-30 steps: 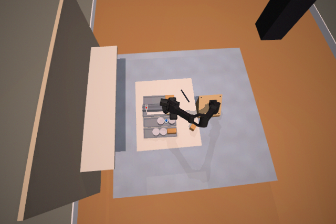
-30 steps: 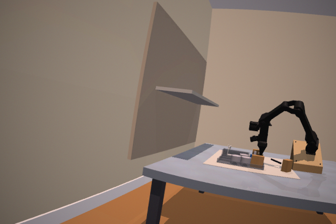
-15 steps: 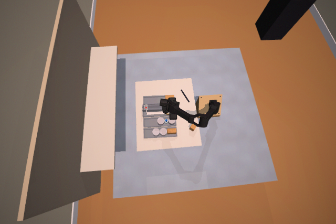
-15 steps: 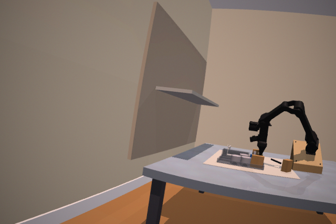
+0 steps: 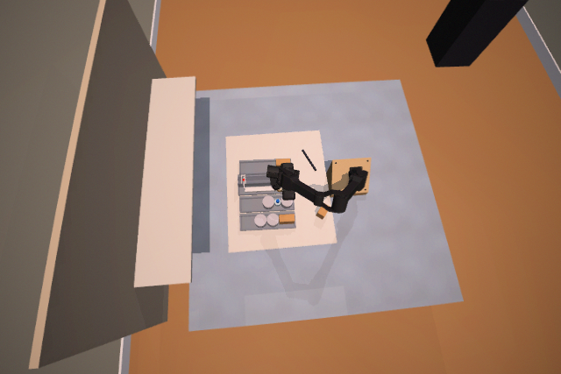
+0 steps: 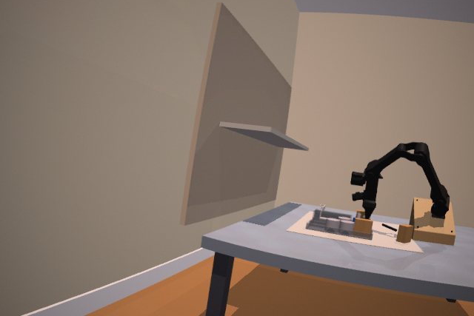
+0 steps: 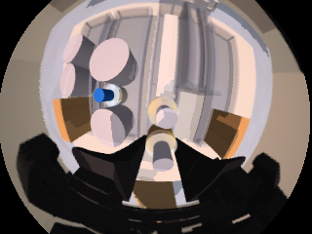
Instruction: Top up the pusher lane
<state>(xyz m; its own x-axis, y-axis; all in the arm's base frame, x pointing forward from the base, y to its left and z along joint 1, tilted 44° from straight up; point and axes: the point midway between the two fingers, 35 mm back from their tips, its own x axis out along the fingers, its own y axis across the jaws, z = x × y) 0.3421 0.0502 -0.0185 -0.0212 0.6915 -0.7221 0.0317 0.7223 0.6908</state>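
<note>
My gripper tip is now 14 cm short of the sprung lane, 3 cm to the left of it and 3 cm above it. The rest, counted from my gripper tip: black rod (14 cm behind, 16 cm to the right, 4 cm below); then pusher plate (15 cm ahead, 3 cm to the right).
</note>
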